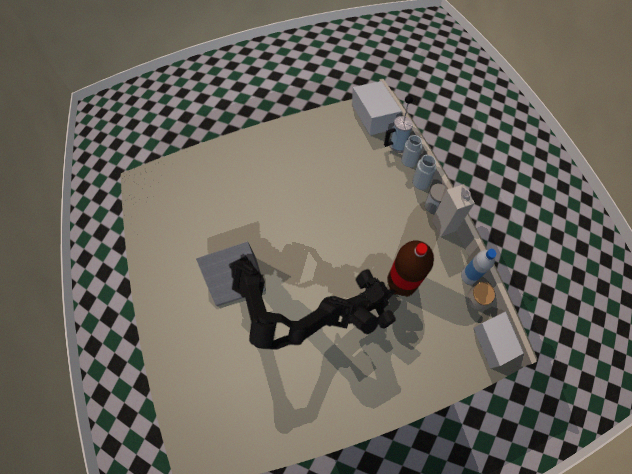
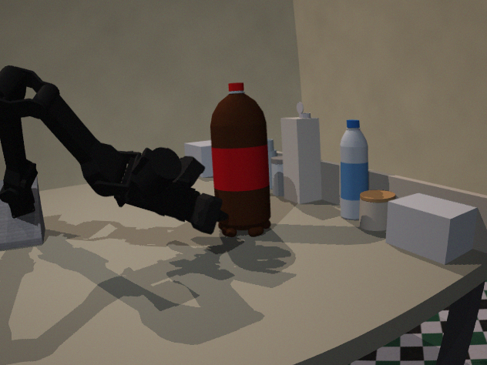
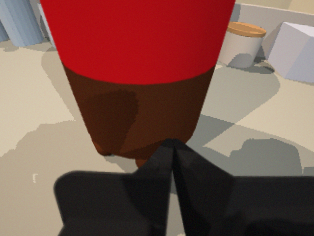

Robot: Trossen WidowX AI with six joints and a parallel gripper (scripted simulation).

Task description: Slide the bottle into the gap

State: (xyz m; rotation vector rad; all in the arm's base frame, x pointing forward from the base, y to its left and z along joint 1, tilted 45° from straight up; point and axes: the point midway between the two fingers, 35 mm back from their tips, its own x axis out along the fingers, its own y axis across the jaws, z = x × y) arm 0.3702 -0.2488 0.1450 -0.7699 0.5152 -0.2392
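Now: the brown cola bottle 90 mm ahead of my hand, 90 mm above it and 20 mm to the left of it. Round my hand: blue-capped water bottle 320 mm ahead, 80 mm to the right, 40 mm above; then french press 530 mm to the left, 370 mm ahead, 80 mm above; then cork-lidded jar 300 mm ahead, 160 mm to the right, 30 mm below.
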